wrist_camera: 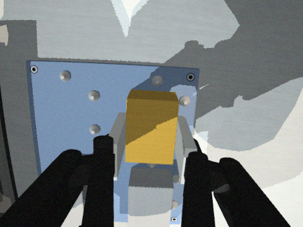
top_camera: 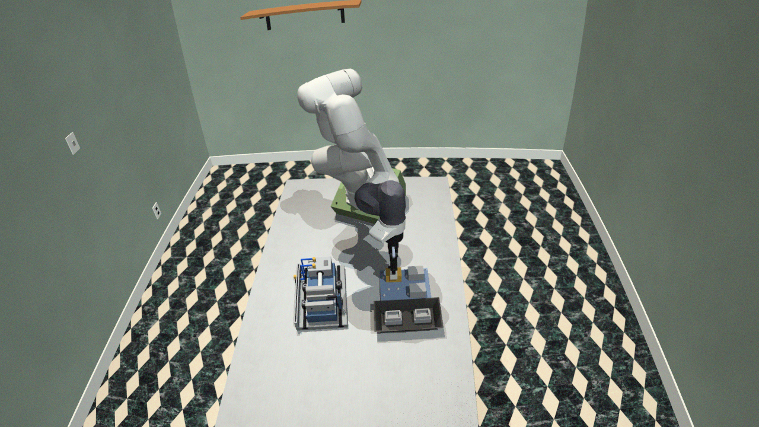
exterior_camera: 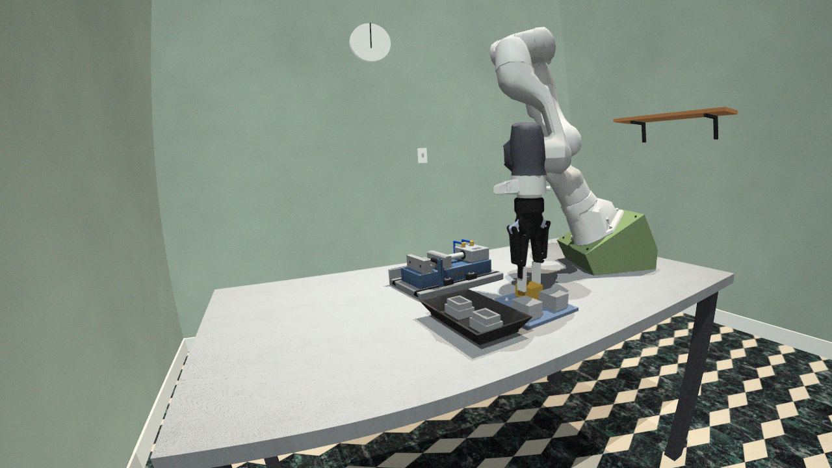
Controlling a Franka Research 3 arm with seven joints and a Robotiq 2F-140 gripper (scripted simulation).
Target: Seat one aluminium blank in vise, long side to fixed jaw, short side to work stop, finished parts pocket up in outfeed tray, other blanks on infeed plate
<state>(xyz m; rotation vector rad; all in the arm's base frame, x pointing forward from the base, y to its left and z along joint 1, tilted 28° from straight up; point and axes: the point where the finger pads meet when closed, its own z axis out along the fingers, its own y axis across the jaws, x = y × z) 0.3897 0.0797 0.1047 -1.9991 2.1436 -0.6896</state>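
Right now my hand is 4 cm above the brass blank. The rest, counted from my hand: aluminium blank 1 cm ahead, 9 cm to the left, 4 cm below; hose block 5 cm behind, 28 cm to the right, 1 cm above; blue infeed plate 5 cm ahead, 4 cm to the left, 6 cm below.
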